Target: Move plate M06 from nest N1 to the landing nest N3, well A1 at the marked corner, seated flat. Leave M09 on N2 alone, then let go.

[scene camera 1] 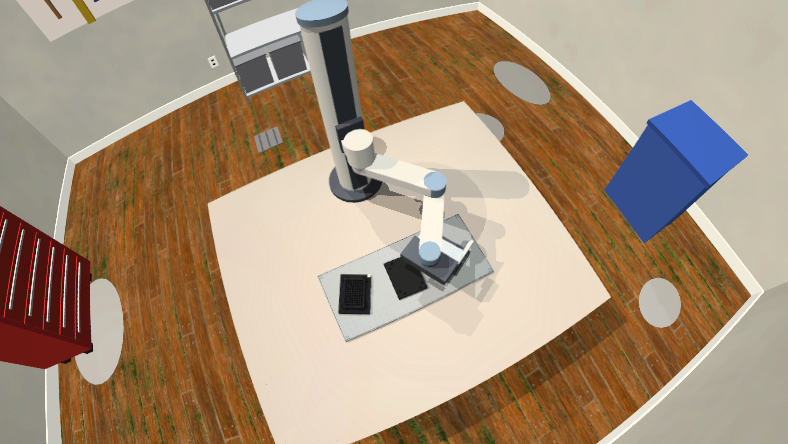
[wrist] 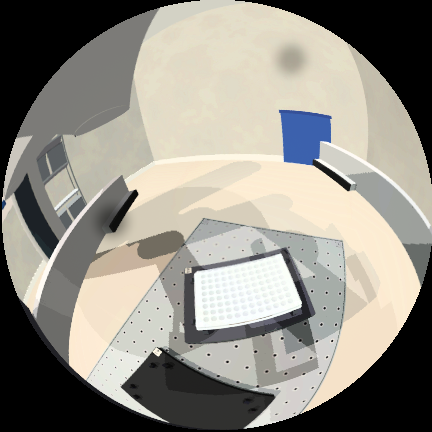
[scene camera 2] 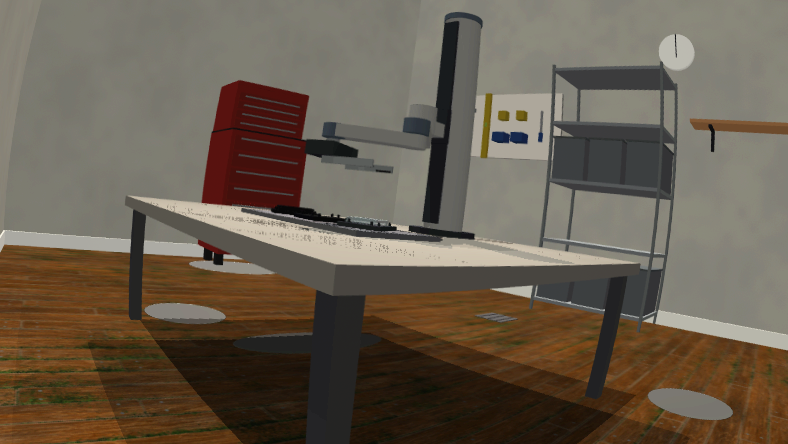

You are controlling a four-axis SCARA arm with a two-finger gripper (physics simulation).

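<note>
A white well plate (scene camera 1: 452, 252) (scene camera 2: 368, 221) (wrist: 247, 290) sits on a dark nest (wrist: 250, 335) at the right end of the base. The middle nest (scene camera 1: 405, 279) (wrist: 200, 392) is bare and black, with a small white marker at one corner. A black well plate (scene camera 1: 354, 292) (scene camera 2: 293, 210) sits on the nest at the left end. No plate or nest names can be read, so I cannot tell which plate is M06. My gripper (scene camera 1: 451, 242) (scene camera 2: 366, 165) (wrist: 224, 159) is open and empty, high above the table near the white plate; the arm partly hides it in scene camera 1.
The grey perforated base (scene camera 1: 374, 275) (wrist: 150, 310) lies on the cream table (scene camera 1: 297, 358) (scene camera 2: 441, 278). The arm's column (scene camera 1: 330, 82) (scene camera 2: 463, 121) stands at the back of the table. A red cabinet (scene camera 1: 38, 297) (scene camera 2: 253, 159), a blue box (scene camera 1: 672, 165) (wrist: 305, 137) and a shelf unit stand around the table.
</note>
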